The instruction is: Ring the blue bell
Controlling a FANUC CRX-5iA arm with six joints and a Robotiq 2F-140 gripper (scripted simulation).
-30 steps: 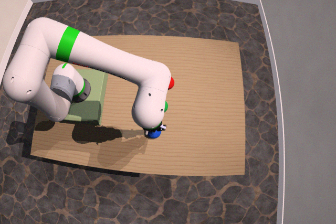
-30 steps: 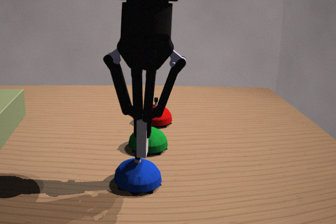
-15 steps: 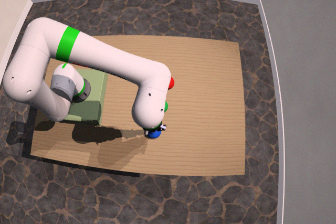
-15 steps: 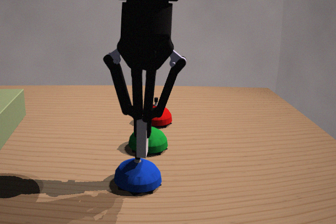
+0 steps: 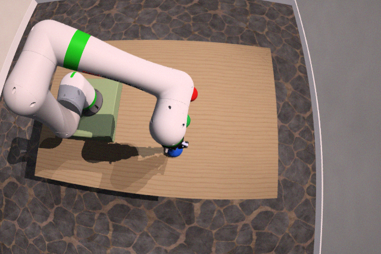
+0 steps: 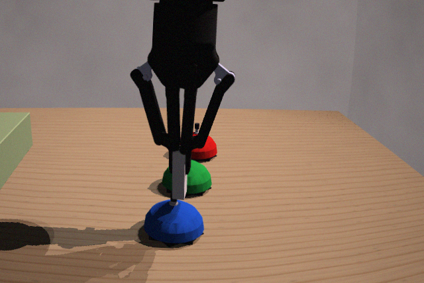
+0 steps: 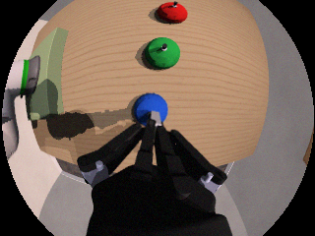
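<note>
My hand is 1 cm past the blue bell and 6 cm above it. Also, from my hand: red bell 11 cm ahead, 27 cm to the left, 5 cm below; then green bell 5 cm ahead, 14 cm to the left, 5 cm below.
</note>
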